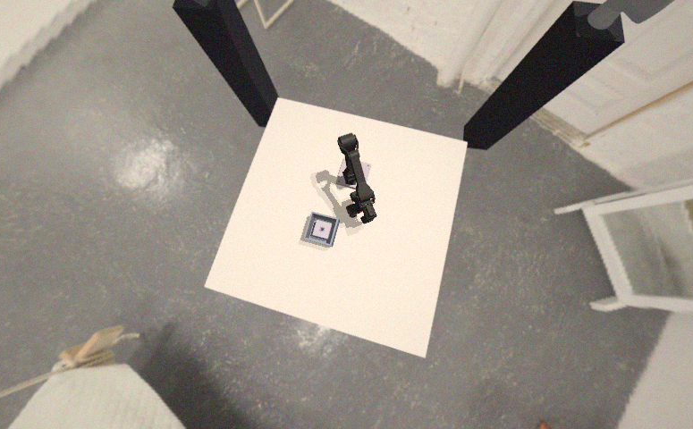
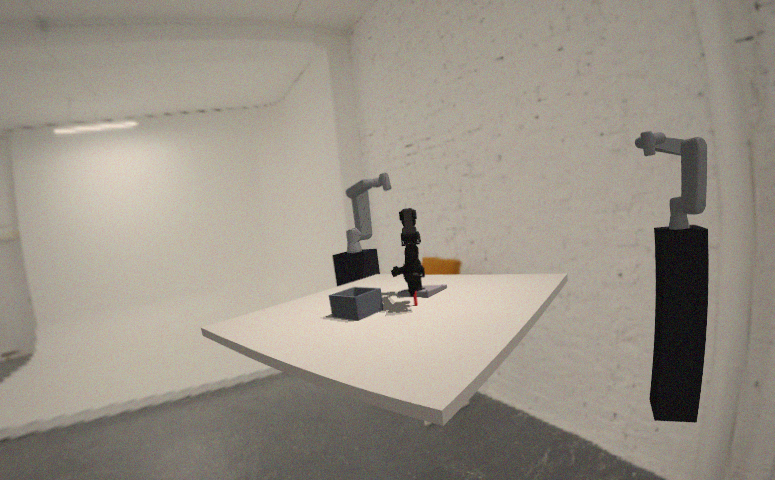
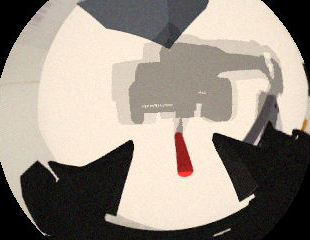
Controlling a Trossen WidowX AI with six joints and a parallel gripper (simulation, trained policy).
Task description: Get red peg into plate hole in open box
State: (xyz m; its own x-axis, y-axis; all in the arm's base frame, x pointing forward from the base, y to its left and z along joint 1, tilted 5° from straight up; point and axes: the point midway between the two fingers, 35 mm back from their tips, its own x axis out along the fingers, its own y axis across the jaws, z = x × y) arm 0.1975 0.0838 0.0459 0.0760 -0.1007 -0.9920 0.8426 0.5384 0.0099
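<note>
Now: the red peg 2 cm behind my gripper tip, 1 cm to the left of it and 1 cm below it. Also, from my gripper tip: plate (13 cm ahead, 20 cm to the right, 1 cm below); grey box (13 cm ahead, 20 cm to the right, 2 cm below).
</note>
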